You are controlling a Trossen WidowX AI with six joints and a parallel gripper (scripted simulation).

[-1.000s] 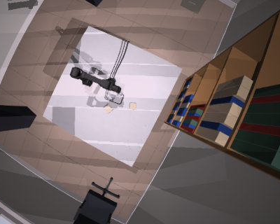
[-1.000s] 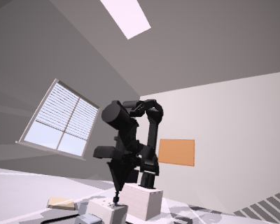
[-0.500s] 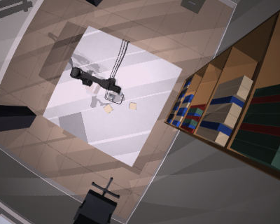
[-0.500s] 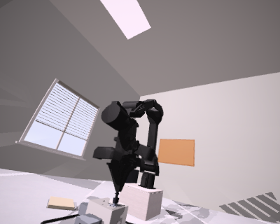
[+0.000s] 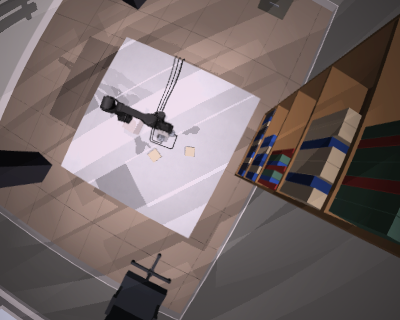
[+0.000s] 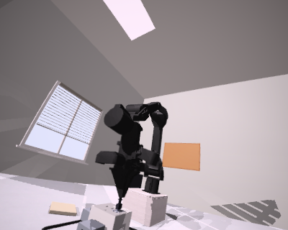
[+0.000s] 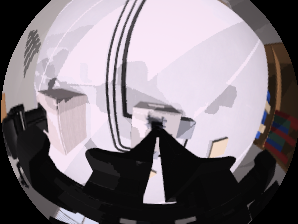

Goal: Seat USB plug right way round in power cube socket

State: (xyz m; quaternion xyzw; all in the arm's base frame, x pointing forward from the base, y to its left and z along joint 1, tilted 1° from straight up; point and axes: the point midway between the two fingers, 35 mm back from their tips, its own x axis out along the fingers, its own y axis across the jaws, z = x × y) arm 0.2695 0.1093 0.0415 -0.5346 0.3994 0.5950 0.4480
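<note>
The black USB plug is 20 mm below my gripper tip.
</note>
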